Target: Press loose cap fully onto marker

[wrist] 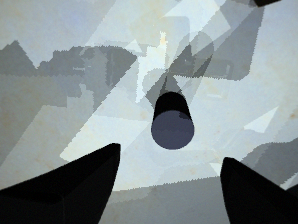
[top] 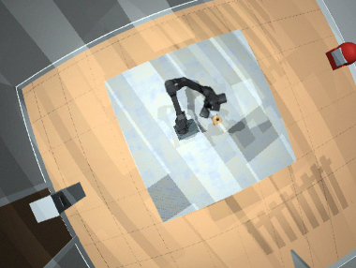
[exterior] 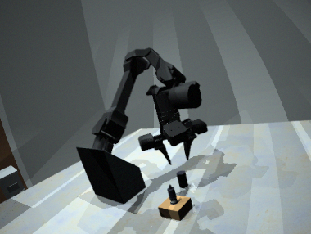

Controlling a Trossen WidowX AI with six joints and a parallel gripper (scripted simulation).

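Right now the dark cap is 6 cm below my gripper tip.
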